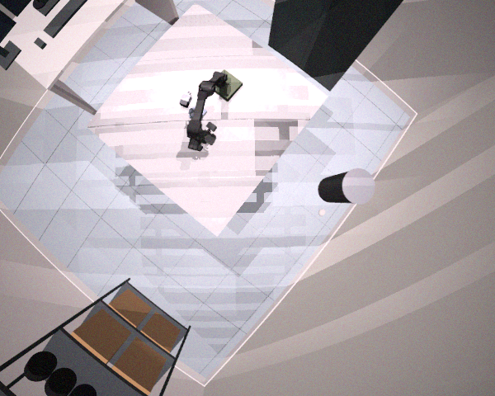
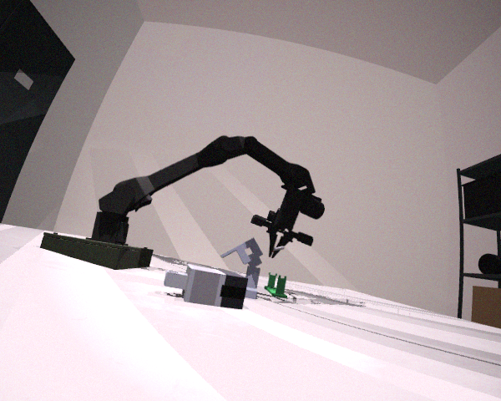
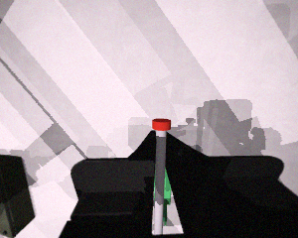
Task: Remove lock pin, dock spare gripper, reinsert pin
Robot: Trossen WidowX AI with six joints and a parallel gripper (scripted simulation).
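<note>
Now: the green stand 10 cm to the right of my gripper tip, 6 cm below it and 3 cm ahead of it. Round my gripper tip: spare gripper 37 cm to the right, 8 cm behind, 6 cm below; then mount socket 23 cm to the right, 5 cm behind, 3 cm below.
</note>
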